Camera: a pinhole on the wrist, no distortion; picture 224 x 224 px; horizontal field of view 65.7 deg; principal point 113.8 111.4 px. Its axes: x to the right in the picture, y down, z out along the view. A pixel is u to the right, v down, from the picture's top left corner.
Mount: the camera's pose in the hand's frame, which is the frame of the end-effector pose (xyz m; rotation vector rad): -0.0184 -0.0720 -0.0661 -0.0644 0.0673 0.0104
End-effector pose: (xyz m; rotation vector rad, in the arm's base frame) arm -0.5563 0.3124 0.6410 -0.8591 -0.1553 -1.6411
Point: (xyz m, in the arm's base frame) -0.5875 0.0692 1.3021
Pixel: outside the picture
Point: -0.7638 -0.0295 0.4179
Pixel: behind the camera
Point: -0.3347 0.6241 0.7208
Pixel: 20 172
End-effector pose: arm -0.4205 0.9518 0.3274 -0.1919 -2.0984 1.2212
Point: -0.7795 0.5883 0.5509
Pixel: 187 14
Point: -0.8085 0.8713 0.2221
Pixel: 194 178
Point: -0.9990 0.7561 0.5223
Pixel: outside the picture
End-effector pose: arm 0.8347 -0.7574 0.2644 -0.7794 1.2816 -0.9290
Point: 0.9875 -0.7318 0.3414
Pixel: 78 127
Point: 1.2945 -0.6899 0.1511
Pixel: 112 188
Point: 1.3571 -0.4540 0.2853
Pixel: 30 178
